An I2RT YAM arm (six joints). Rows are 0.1 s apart.
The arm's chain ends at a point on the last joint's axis. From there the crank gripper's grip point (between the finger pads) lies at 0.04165 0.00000 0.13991 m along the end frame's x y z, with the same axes.
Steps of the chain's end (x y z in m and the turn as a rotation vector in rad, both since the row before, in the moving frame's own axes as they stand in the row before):
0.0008, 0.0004, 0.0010, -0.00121, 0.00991, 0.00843
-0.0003, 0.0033, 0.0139, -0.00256, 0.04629, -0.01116
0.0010, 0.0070, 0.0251, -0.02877, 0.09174, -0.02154
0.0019, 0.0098, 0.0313, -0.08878, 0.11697, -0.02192
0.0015, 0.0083, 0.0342, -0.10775, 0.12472, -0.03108
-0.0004, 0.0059, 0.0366, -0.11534, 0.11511, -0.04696
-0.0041, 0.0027, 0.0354, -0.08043, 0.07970, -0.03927
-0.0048, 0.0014, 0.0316, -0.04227, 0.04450, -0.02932
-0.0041, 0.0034, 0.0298, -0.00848, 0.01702, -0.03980
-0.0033, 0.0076, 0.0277, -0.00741, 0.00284, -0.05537
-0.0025, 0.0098, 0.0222, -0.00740, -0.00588, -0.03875
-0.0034, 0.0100, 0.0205, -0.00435, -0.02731, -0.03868
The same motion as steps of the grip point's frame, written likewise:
0.0022, 0.0009, 0.0006, -0.00121, 0.00991, 0.00843
0.0061, 0.0032, 0.0118, -0.00256, 0.04629, -0.01116
0.0137, 0.0099, 0.0207, -0.02877, 0.09174, -0.02154
0.0180, 0.0209, 0.0250, -0.08878, 0.11697, -0.02192
0.0188, 0.0215, 0.0272, -0.10775, 0.12472, -0.03108
0.0157, 0.0194, 0.0301, -0.11534, 0.11511, -0.04696
0.0071, 0.0119, 0.0313, -0.08043, 0.07970, -0.03927
0.0014, 0.0060, 0.0295, -0.04227, 0.04450, -0.02932
-0.0017, 0.0029, 0.0291, -0.00848, 0.01702, -0.03980
-0.0029, 0.0063, 0.0276, -0.00741, 0.00284, -0.05537
-0.0033, 0.0092, 0.0224, -0.00740, -0.00588, -0.03875
-0.0073, 0.0091, 0.0216, -0.00435, -0.02731, -0.03868

